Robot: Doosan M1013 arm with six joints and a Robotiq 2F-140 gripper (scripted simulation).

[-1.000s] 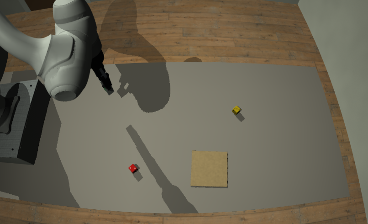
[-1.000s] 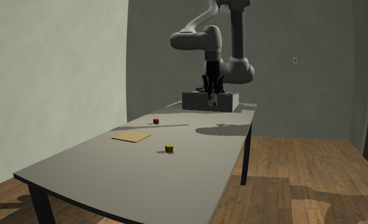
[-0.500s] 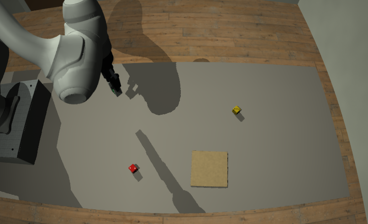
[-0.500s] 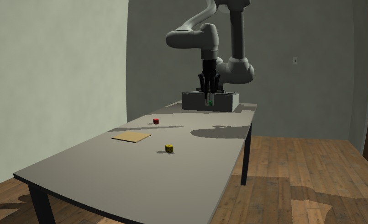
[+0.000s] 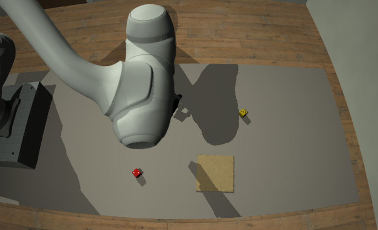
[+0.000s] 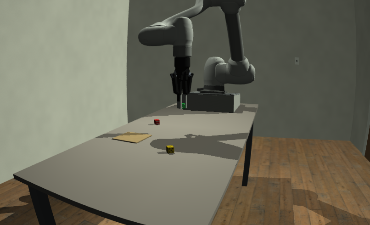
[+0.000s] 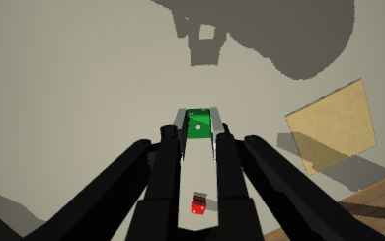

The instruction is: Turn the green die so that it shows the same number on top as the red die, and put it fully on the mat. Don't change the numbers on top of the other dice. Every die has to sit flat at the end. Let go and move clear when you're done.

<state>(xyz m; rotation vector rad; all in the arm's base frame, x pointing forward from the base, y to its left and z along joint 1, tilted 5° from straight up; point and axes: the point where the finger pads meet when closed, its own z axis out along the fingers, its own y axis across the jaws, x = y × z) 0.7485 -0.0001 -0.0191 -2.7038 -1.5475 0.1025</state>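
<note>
My hand is 17 cm short of the tan mat, 19 cm to the left of it and 15 cm above it. From my hand the other things lie so: red die (12 cm behind, 19 cm to the right, 14 cm below); green die (2 cm below); yellow die (30 cm ahead, 5 cm to the left, 14 cm below).
</note>
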